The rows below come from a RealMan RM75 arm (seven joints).
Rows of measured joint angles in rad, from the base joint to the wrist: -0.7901, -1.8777, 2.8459, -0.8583, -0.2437, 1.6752, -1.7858; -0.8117, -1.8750, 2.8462, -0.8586, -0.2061, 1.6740, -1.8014; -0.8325, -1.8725, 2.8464, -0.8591, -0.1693, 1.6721, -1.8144; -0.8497, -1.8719, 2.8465, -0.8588, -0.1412, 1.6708, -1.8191; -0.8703, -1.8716, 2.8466, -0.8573, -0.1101, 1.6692, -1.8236; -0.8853, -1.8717, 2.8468, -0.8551, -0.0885, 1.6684, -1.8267; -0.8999, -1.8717, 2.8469, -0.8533, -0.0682, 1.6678, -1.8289; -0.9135, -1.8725, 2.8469, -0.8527, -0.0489, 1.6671, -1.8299; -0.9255, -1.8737, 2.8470, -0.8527, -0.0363, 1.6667, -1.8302; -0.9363, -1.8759, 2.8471, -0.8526, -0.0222, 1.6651, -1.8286; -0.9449, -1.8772, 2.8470, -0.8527, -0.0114, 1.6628, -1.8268; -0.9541, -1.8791, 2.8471, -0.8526, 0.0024, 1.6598, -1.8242; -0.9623, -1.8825, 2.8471, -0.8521, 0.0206, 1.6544, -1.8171; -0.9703, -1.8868, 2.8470, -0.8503, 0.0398, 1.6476, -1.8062; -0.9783, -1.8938, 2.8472, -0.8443, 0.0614, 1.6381, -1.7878; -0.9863, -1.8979, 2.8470, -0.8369, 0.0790, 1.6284, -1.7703; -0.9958, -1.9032, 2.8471, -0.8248, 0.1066, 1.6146, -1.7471; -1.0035, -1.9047, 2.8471, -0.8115, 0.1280, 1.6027, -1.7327; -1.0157, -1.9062, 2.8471, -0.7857, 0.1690, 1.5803, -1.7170; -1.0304, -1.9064, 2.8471, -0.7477, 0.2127, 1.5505, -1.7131; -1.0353, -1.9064, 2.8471, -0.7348, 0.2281, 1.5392, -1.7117; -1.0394, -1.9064, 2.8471, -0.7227, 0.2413, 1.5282, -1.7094
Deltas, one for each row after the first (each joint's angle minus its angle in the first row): -0.0216, 0.0027, 0.0003, -0.0003, 0.0376, -0.0012, -0.0156; -0.0424, 0.0052, 0.0005, -0.0008, 0.0744, -0.0031, -0.0286; -0.0596, 0.0058, 0.0006, -0.0005, 0.1025, -0.0044, -0.0333; -0.0802, 0.0061, 0.0007, 0.0010, 0.1336, -0.0060, -0.0378; -0.0952, 0.0060, 0.0009, 0.0032, 0.1552, -0.0068, -0.0409; -0.1098, 0.0060, 0.0010, 0.0050, 0.1755, -0.0074, -0.0431; -0.1234, 0.0052, 0.0010, 0.0056, 0.1948, -0.0081, -0.0441; -0.1354, 0.0040, 0.0011, 0.0056, 0.2074, -0.0085, -0.0444; -0.1462, 0.0018, 0.0012, 0.0057, 0.2215, -0.0101, -0.0428; -0.1548, 0.0005, 0.0011, 0.0056, 0.2323, -0.0124, -0.0410; -0.1640, -0.0014, 0.0012, 0.0057, 0.2461, -0.0154, -0.0384; -0.1722, -0.0048, 0.0012, 0.0062, 0.2643, -0.0208, -0.0313; -0.1802, -0.0091, 0.0011, 0.0080, 0.2835, -0.0276, -0.0204; -0.1882, -0.0161, 0.0013, 0.0140, 0.3051, -0.0371, -0.0020; -0.1962, -0.0202, 0.0011, 0.0214, 0.3227, -0.0468, 0.0155; -0.2057, -0.0255, 0.0012, 0.0335, 0.3503, -0.0606, 0.0387; -0.2134, -0.0270, 0.0012, 0.0468, 0.3717, -0.0725, 0.0531; -0.2256, -0.0285, 0.0012, 0.0726, 0.4127, -0.0949, 0.0688; -0.2403, -0.0287, 0.0012, 0.1106, 0.4564, -0.1247, 0.0727; -0.2452, -0.0287, 0.0012, 0.1235, 0.4718, -0.1360, 0.0741; -0.2493, -0.0287, 0.0012, 0.1356, 0.4850, -0.1470, 0.0764
